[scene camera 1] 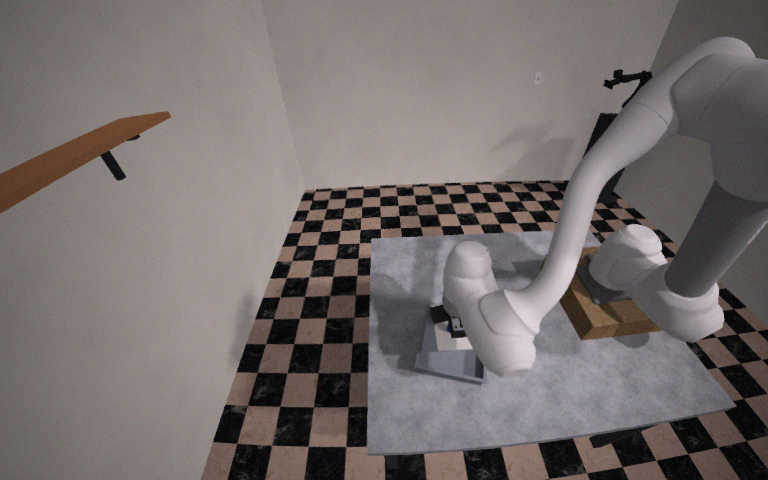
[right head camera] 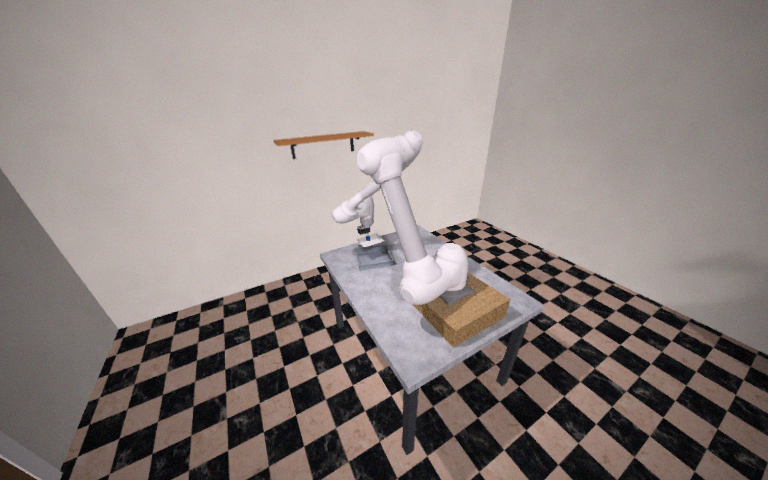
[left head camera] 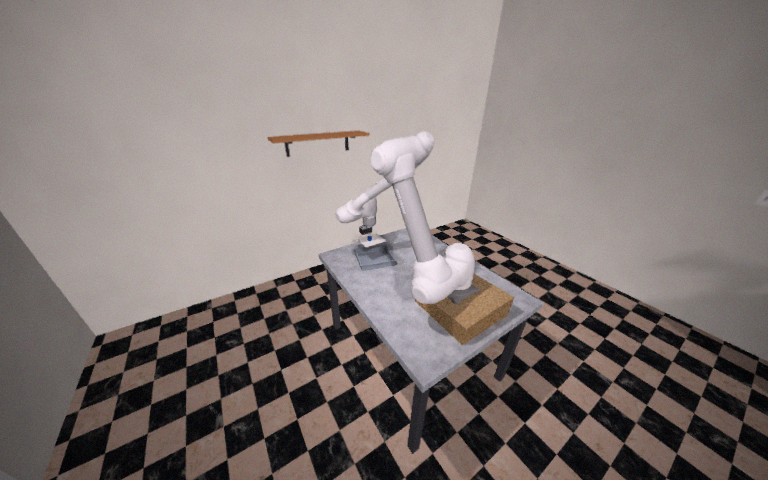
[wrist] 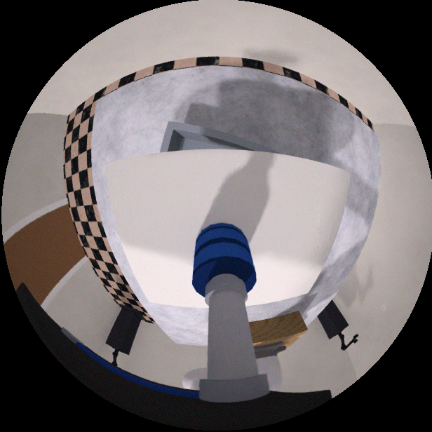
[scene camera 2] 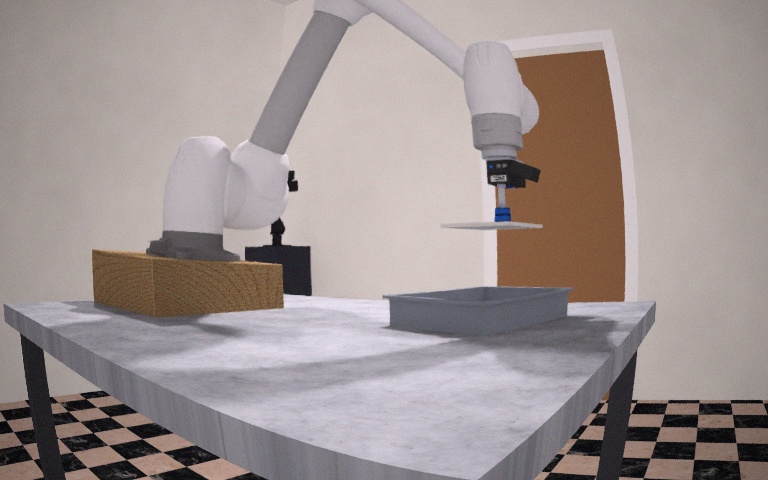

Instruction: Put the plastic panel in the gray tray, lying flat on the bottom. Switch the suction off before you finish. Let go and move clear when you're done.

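Frame: origin at the arm's base, x ahead, y left, z up, level; centimetres.
Seen in the pictures: hand, its tool point: (right head camera: 368,241) (left head camera: 369,241) (scene camera 2: 503,230); arm's base, origin of its link: (scene camera 1: 603,283) (right head camera: 450,290) (left head camera: 455,289) (scene camera 2: 190,257).
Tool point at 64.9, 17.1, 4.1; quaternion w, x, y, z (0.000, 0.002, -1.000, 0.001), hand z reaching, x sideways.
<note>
Offsets run from my tool point to a thing's middle, as dx, dy, dz. Level surfaces: height alone.
The white plastic panel @(-0.9, -1.2, +0.7) (left head camera: 373,243) (right head camera: 370,242) (scene camera 1: 451,343) (scene camera 2: 470,226) (wrist: 150,210) hangs level from my blue suction cup (left head camera: 369,238) (right head camera: 368,238) (scene camera 2: 502,215) (wrist: 224,260), which is shut on its upper face. The gray tray @(-2.7, -2.1, -12.6) (left head camera: 376,264) (right head camera: 376,264) (scene camera 1: 450,376) (scene camera 2: 481,316) (wrist: 200,131) stands on the table below. In scene camera 2 the panel is above the tray with a clear gap. In the wrist view the panel hides most of the tray, and one tray corner shows beyond the panel's far edge. In scene camera 1 the wrist hides part of both.
The tray stands on a gray table @(dz -15.1) (left head camera: 379,300) (scene camera 1: 430,418) (scene camera 2: 317,362). The arm's base sits on a wooden block (left head camera: 487,311) (right head camera: 481,316) (scene camera 1: 594,325) (scene camera 2: 215,288) at the other end. An orange wall shelf (left head camera: 317,136) (right head camera: 322,138) (scene camera 1: 84,148) is on the wall beyond the tray's end.
</note>
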